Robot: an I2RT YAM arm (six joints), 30 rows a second.
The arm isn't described. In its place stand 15 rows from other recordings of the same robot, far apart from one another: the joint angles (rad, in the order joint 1, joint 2, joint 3, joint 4, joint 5, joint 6), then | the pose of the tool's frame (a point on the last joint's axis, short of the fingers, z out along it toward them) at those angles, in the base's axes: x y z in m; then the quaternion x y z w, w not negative.
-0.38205, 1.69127, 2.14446, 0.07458, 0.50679, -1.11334 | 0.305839 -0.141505 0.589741 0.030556 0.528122 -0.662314 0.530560
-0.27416, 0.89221, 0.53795, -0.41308, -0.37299, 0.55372 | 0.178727 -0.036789 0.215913 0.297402 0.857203 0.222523 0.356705
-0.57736, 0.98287, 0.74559, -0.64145, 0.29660, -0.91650 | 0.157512 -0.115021 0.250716 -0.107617 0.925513 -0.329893 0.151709
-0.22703, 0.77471, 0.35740, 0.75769, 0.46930, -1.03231 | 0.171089 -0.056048 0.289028 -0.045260 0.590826 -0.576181 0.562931
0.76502, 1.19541, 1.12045, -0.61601, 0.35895, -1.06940 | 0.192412 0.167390 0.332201 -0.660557 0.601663 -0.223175 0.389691
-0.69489, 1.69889, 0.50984, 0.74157, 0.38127, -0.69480 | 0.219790 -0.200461 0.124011 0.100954 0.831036 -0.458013 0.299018
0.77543, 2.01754, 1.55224, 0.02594, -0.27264, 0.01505 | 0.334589 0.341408 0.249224 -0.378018 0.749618 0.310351 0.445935
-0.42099, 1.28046, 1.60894, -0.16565, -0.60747, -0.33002 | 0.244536 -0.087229 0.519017 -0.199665 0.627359 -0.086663 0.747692
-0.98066, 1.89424, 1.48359, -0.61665, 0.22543, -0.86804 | 0.220821 -0.344005 0.227983 0.084014 0.953974 -0.278162 0.074168
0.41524, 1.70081, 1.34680, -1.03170, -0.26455, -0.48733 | 0.293421 0.139536 0.240110 -0.441430 0.882894 0.127939 0.096277
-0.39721, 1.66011, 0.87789, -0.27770, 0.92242, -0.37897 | 0.271497 -0.144666 0.163016 0.120343 0.865396 -0.484195 0.046497
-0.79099, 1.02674, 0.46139, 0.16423, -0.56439, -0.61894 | 0.166957 -0.141753 0.218162 -0.084356 0.811069 -0.166752 0.554297
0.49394, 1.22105, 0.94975, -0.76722, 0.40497, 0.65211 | 0.214278 0.099450 0.261713 0.127391 0.937950 -0.023348 0.321676
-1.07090, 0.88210, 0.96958, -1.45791, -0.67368, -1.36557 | 0.072845 -0.087040 0.298720 -0.170556 0.924045 0.024963 0.341217
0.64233, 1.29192, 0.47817, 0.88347, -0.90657, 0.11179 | 0.187315 0.175153 0.237110 -0.469810 0.507746 0.519767 0.501313
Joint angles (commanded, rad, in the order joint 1, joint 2, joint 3, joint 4, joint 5, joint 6), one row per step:
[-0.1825, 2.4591, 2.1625, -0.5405, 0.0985, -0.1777]
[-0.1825, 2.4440, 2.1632, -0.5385, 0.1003, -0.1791]
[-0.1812, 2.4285, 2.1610, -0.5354, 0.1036, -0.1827]
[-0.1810, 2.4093, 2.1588, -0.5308, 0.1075, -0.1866]
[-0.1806, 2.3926, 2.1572, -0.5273, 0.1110, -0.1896]
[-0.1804, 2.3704, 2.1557, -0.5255, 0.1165, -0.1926]
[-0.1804, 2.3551, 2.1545, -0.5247, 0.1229, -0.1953]
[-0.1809, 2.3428, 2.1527, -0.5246, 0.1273, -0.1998]
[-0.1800, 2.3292, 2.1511, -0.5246, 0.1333, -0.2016]
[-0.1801, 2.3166, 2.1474, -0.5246, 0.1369, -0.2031]
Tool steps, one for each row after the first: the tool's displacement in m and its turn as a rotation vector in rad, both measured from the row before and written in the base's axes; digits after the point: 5 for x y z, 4 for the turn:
[-0.00091, 0.00010, 0.00838, -0.0054, -0.0170, -0.0002]
[-0.00111, 0.00081, 0.00771, -0.0077, -0.0149, 0.0016]
[-0.00158, 0.00026, 0.00976, -0.0092, -0.0199, 0.0002]
[-0.00151, 0.00037, 0.00853, -0.0078, -0.0172, 0.0000]
[-0.00243, 0.00036, 0.01128, -0.0098, -0.0207, -0.0018]
[-0.00189, 0.00012, 0.00766, -0.0088, -0.0132, -0.0030]
[-0.00173, -0.00012, 0.00581, -0.0080, -0.0088, -0.0009]
[-0.00184, 0.00061, 0.00652, -0.0073, -0.0106, -0.0025]
[-0.00197, 0.00017, 0.00527, -0.0050, -0.0079, -0.0019]

